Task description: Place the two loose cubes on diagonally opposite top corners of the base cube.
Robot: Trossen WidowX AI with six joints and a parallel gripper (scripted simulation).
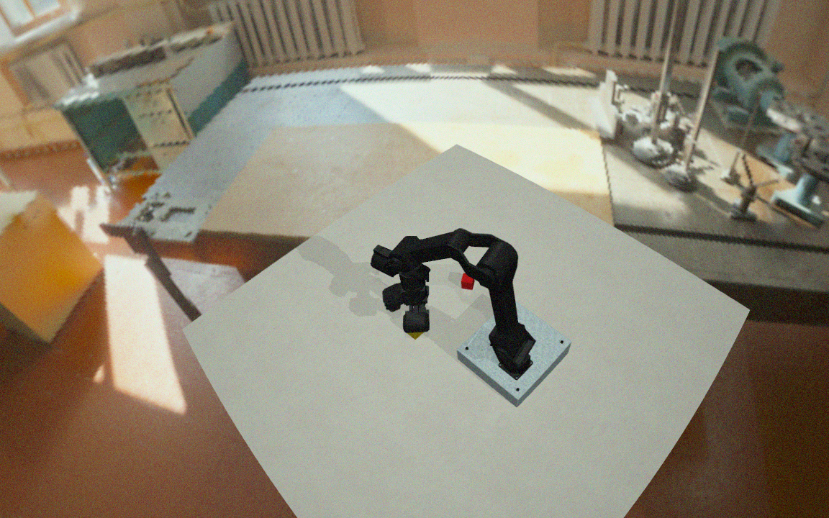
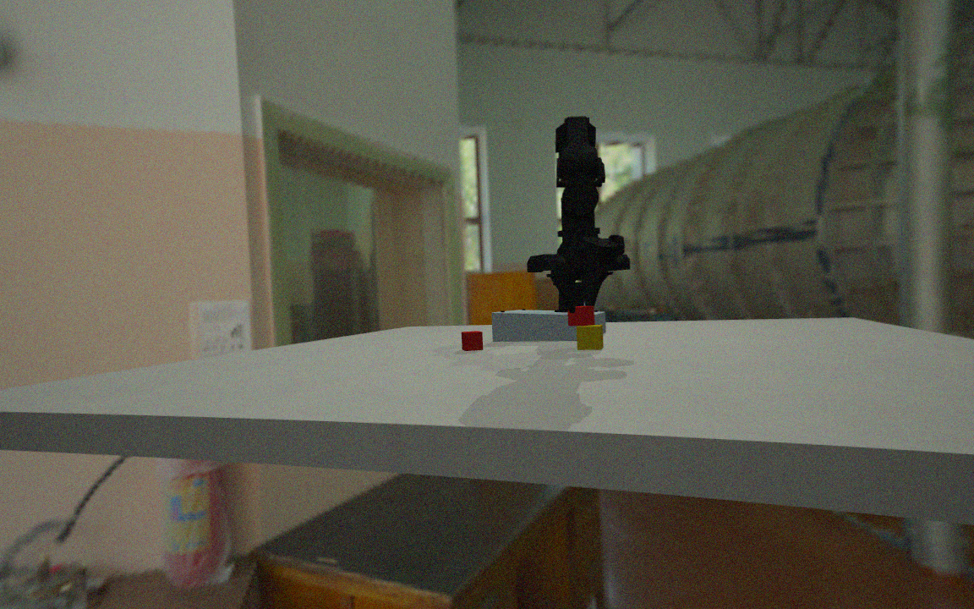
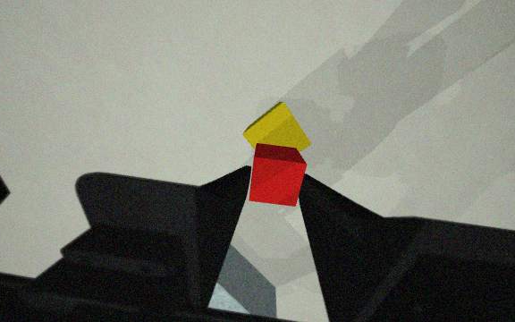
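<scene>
The yellow base cube lies 4 cm below my gripper tip, 2 cm to the left of it and 1 cm ahead of it.
</scene>
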